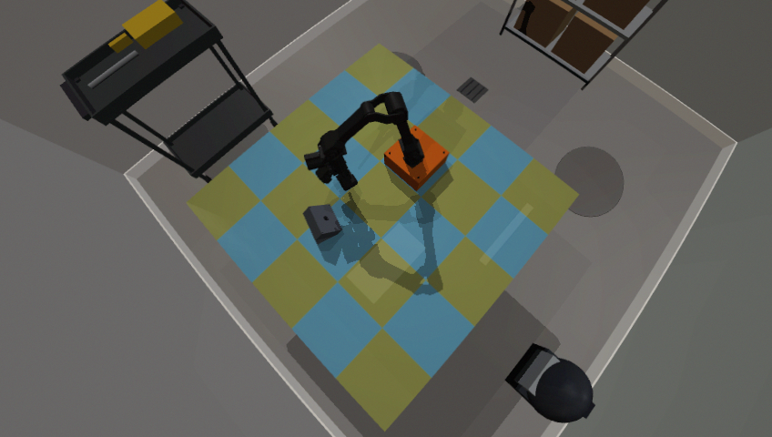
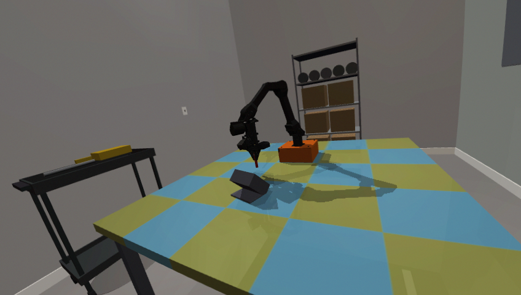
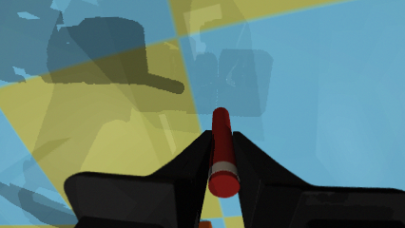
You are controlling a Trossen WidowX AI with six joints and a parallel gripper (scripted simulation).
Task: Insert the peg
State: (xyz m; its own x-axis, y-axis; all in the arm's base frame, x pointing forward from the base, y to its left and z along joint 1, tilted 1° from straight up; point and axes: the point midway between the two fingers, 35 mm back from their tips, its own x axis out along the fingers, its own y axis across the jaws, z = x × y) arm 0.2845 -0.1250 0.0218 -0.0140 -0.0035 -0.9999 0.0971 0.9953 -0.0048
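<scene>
Now: gripper tip 18 cm short of the dark sloped panel, 9 cm to the right of it and 3 cm above it. Also, from my gripper tip: red round peg: 2 cm above.
</scene>
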